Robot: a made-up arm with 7 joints. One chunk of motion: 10 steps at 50 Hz.
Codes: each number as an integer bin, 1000 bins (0 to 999) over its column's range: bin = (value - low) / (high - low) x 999, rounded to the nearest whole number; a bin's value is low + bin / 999 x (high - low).
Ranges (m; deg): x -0.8..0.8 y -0.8..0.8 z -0.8..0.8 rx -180..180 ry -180..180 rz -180..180
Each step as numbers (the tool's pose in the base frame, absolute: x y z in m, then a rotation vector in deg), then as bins.
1 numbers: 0.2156 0.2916 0.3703 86.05 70.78 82.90
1 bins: 634 682 731 738 696 730
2 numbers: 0.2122 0.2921 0.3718 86.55 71.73 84.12
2 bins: 632 682 732 740 699 733
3 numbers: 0.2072 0.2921 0.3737 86.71 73.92 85.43
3 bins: 629 682 733 740 705 737
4 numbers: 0.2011 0.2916 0.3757 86.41 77.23 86.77
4 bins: 625 682 734 739 714 740
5 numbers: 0.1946 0.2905 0.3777 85.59 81.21 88.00
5 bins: 621 681 735 737 725 744
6 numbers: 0.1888 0.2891 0.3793 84.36 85.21 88.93
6 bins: 617 680 736 734 736 746
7 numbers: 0.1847 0.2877 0.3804 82.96 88.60 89.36
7 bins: 615 679 737 730 745 747
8 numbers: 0.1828 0.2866 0.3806 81.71 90.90 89.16
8 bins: 614 678 737 726 752 747
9 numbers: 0.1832 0.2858 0.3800 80.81 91.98 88.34
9 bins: 614 678 737 724 755 745
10 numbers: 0.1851 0.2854 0.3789 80.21 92.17 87.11
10 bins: 615 678 736 722 755 741
